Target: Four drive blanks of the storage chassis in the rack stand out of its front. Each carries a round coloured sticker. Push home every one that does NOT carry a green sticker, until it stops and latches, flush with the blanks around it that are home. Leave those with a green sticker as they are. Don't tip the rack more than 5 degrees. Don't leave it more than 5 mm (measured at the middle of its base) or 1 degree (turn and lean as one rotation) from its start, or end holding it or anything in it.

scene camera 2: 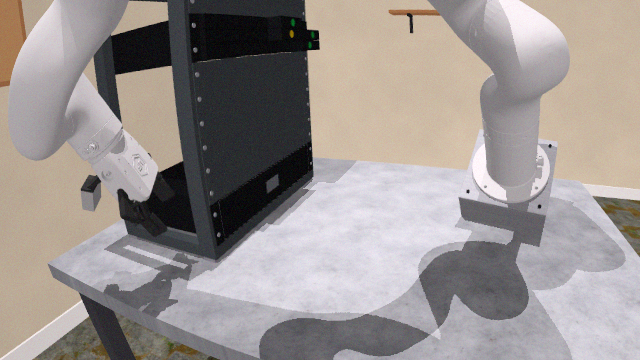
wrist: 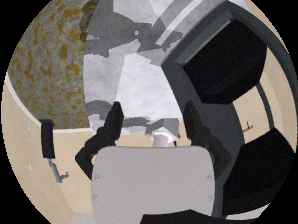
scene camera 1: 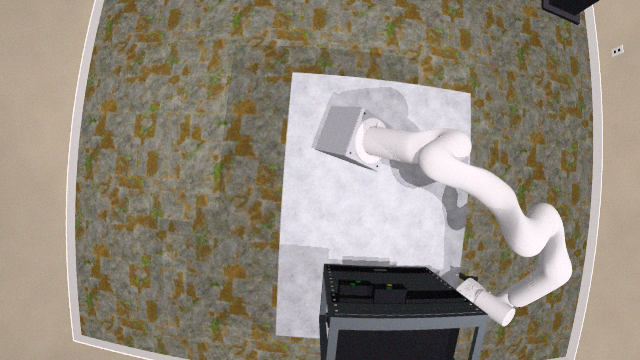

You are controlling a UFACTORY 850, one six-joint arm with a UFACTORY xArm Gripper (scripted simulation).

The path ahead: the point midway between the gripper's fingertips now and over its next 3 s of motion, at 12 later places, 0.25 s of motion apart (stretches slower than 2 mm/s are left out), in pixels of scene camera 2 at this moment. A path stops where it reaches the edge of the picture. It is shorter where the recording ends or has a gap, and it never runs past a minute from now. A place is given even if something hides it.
The gripper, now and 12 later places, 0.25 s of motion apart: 165,214; 183,218; 204,222; 227,227; 254,233; 282,238; 308,243; 324,245; 326,245; 327,243; 328,239; 330,230; 333,220
